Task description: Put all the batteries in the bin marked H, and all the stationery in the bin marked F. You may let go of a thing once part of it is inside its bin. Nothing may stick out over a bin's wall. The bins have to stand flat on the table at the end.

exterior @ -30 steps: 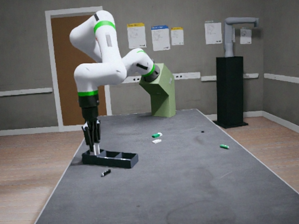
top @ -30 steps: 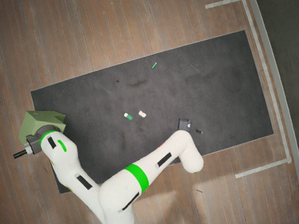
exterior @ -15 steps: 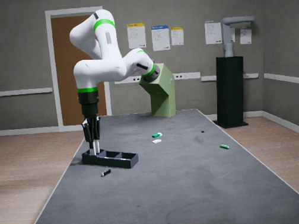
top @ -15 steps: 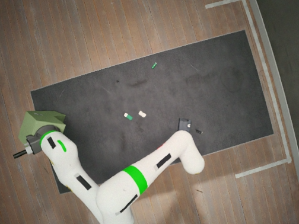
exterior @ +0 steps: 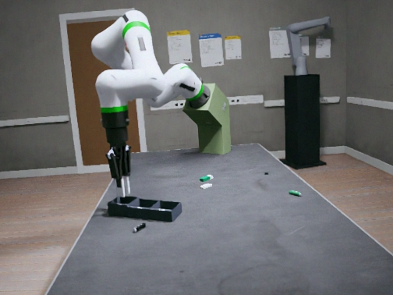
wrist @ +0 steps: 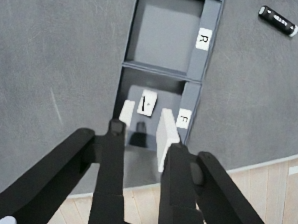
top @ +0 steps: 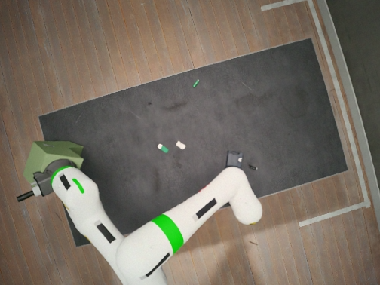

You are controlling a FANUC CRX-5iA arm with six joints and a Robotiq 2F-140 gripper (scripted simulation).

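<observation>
My hand is 240 mm past the green-and-white block, 390 mm to the right of it and 90 mm above it. From my hand the other things lie so: black battery (180 mm ahead, 30 mm to the left, 90 mm below); tray (60 mm ahead, 60 mm to the left, 70 mm below); white eraser-like piece (140 mm behind, 350 mm to the left, 90 mm below).
</observation>
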